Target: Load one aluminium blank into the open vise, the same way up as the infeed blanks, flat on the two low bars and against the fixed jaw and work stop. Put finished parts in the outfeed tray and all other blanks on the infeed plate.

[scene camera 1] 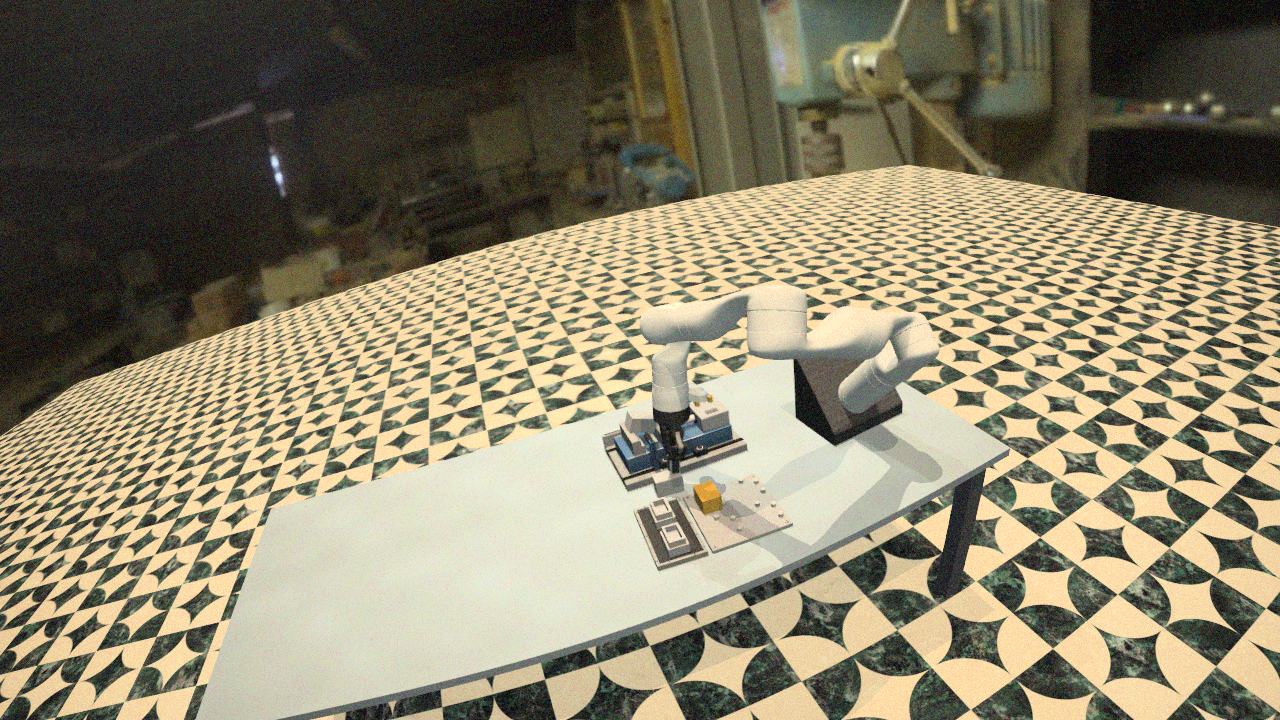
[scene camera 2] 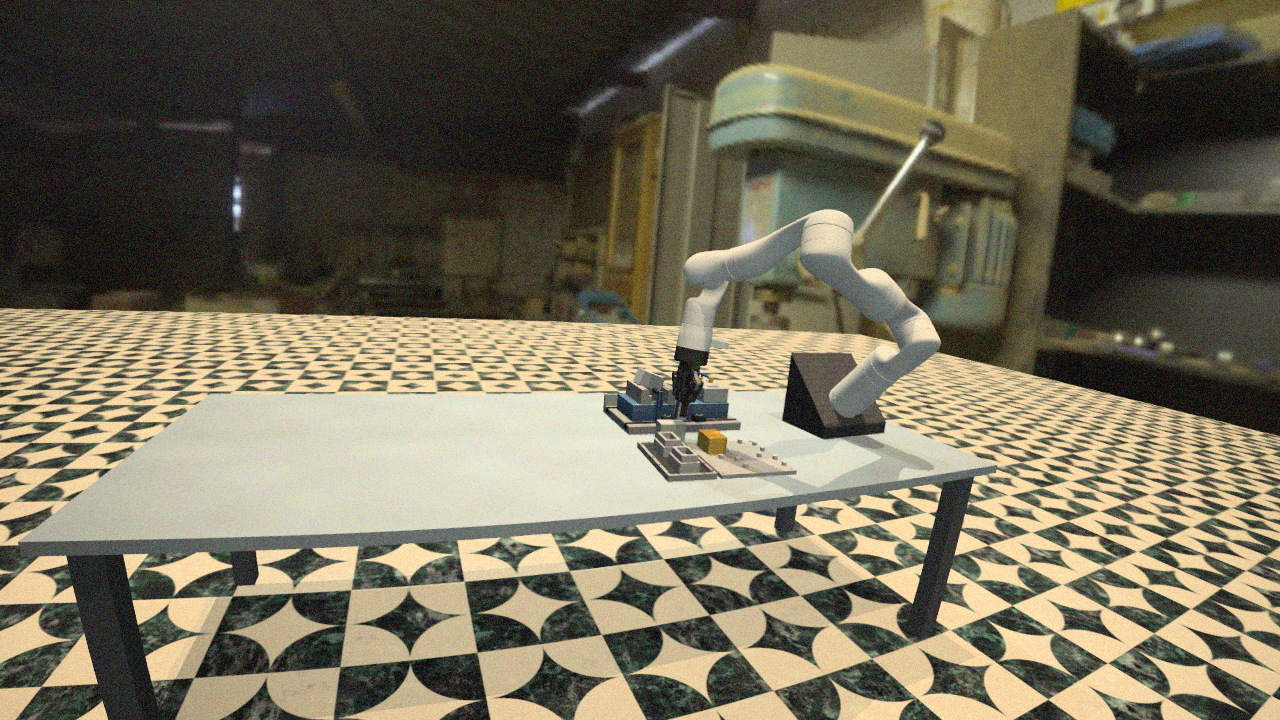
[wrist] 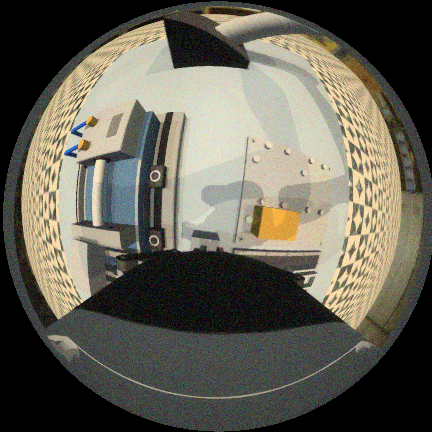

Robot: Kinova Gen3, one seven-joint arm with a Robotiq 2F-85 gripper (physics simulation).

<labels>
my gripper: scene camera 1; scene camera 2; wrist 210, 253
same spot on my gripper: [scene camera 1: 677, 452] = [scene camera 2: 693, 388]
</labels>
